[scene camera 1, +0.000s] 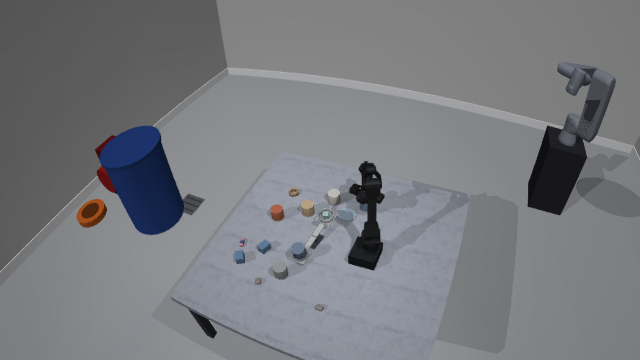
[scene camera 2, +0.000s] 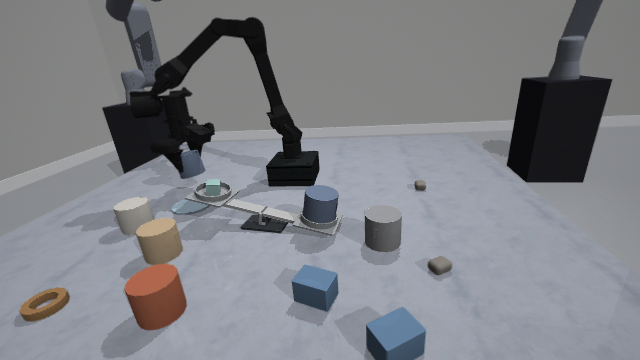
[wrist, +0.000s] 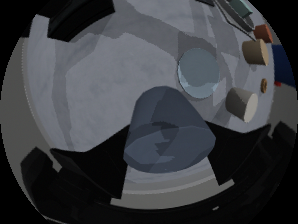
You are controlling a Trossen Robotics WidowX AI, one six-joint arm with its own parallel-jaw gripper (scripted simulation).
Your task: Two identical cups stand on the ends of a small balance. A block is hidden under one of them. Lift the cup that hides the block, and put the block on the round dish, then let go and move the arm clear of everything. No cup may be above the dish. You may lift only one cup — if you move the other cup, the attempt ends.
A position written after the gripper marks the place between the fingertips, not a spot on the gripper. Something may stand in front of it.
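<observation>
Scene camera 2 shows a cream cylinder (scene camera 2: 131,213), a blue-grey cup (scene camera 2: 320,202) and a grey cylinder (scene camera 2: 383,223). In the wrist view the grey cylinder is out of frame. Another blue-grey cup (wrist: 167,134) is carried by the gripper (scene camera 2: 190,167); the wrist view also shows the gripper (wrist: 164,125).
</observation>
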